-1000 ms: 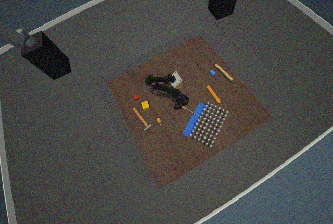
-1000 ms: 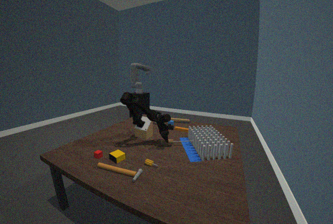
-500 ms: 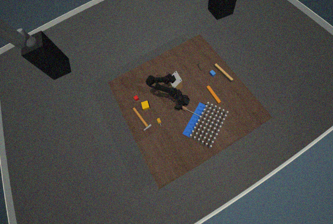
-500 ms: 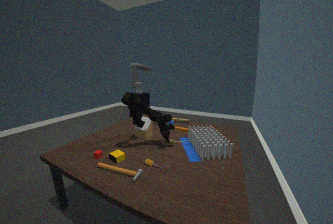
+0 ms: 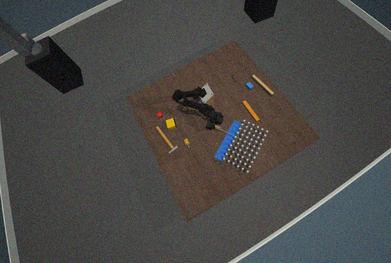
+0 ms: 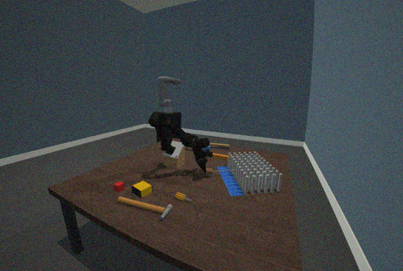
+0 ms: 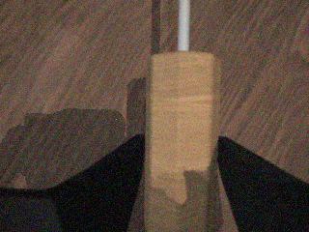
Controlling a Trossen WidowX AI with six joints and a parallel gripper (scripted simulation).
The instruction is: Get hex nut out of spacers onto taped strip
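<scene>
The blue taped strip is 14 cm ahead of my gripper tip, 5 cm to the left of it and 4 cm below it. Also, from my gripper tip: orange bar: 1 cm behind, 35 cm to the left, 2 cm below; yellow-handled screwdriver: 2 cm ahead, 28 cm to the right, 2 cm below; rod: 8 cm ahead, 6 cm to the left.
</scene>
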